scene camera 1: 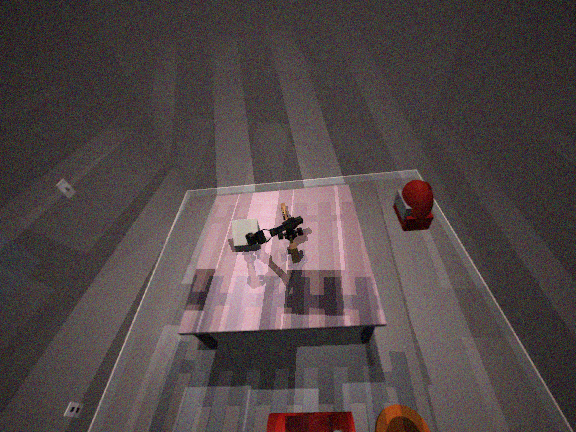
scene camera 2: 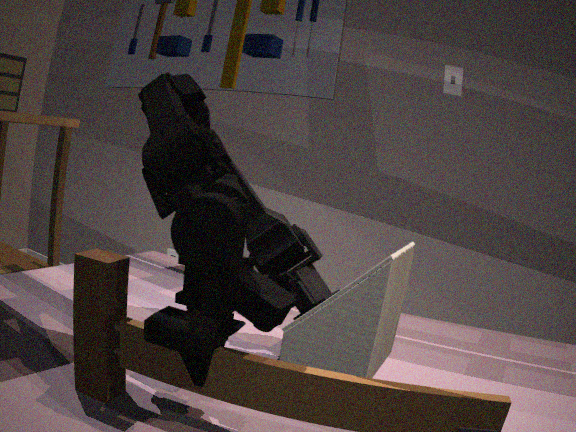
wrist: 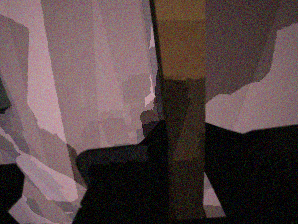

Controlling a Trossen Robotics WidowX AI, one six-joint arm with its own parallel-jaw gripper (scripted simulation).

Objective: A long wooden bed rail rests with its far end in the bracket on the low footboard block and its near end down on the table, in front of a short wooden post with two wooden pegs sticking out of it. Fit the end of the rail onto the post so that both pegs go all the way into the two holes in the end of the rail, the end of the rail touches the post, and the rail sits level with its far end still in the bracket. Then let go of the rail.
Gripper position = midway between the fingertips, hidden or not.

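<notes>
My gripper [scene camera 2: 202, 382] and [wrist: 174, 122]. Long wooden rail [scene camera 2: 269, 385].
</notes>
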